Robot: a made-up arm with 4 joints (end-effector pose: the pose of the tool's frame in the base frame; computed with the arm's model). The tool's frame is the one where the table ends. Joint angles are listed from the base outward.
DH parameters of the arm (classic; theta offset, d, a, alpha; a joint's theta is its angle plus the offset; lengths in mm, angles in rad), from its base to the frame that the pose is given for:
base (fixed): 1.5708 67 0 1.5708
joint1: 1.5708 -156 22 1.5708
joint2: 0 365 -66 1.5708
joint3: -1.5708 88 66 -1.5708
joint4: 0.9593 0 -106.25 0
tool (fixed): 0.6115 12 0 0
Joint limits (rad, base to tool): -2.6..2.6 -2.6..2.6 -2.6..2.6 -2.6..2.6
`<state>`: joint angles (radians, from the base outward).
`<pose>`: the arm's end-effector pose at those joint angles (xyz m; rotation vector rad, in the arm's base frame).
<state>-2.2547 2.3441 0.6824 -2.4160</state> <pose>-0.1845 -0.1894 -0.2053 1.7321 0.3019 0.6235</pose>
Working (the frame after each row of the table, in the pose's form):
after base (fixed): 0.0000 0.0000 0.0670 1.2092 1.2092 1.2092
after joint1: -0.1560 0.0171 0.0531 1.8259 1.8260 -0.6499
after joint2: -0.2032 -0.1778 -0.2589 -2.1190 0.4098 -0.8627
after joint3: -0.1120 -0.1192 -0.2407 1.8276 -0.4667 1.2187
after joint4: -0.1912 -0.1795 -0.2036 1.5276 0.7921 0.1744

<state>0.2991 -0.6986 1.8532 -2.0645</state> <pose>-0.1174 0.3686 0.1669 -0.5918 -1.9351 -2.1758</pose>
Working (the frame after each row of the table, in the pose's form):
after base (fixed): 0.0000 0.0000 0.0670 1.2092 1.2092 1.2092
after joint1: -0.1560 -0.0065 0.0880 -0.9861 -0.9861 -1.3360
after joint2: -0.1136 0.3572 0.1473 0.1579 -2.2489 -0.3389
after joint3: -0.2217 0.3772 0.1450 -0.9504 -1.5725 -1.8594
after joint4: -0.1195 0.3568 0.1659 -0.0176 1.9620 2.0858

